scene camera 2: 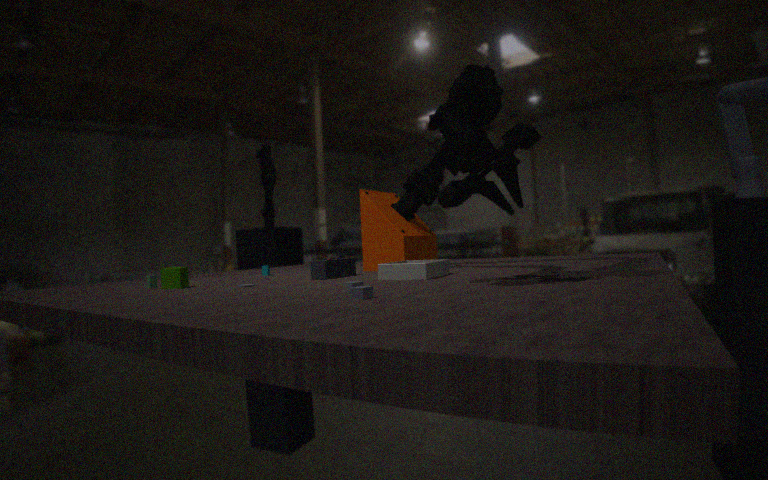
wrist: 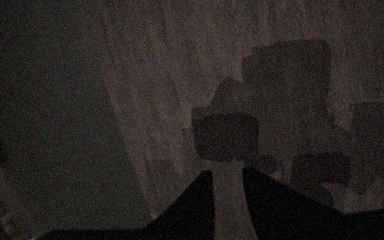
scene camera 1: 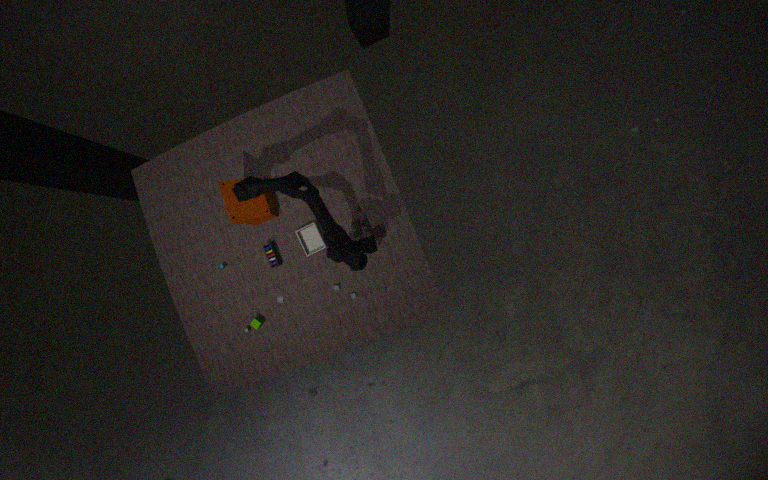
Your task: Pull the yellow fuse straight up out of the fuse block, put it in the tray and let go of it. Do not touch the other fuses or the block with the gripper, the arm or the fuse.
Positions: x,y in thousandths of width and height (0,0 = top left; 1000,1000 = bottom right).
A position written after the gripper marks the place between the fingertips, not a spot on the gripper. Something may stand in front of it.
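The wrist view shows the gripper (wrist: 592,740), and the same gripper (scene camera 2: 674,441) is visible from the scene camera as well.
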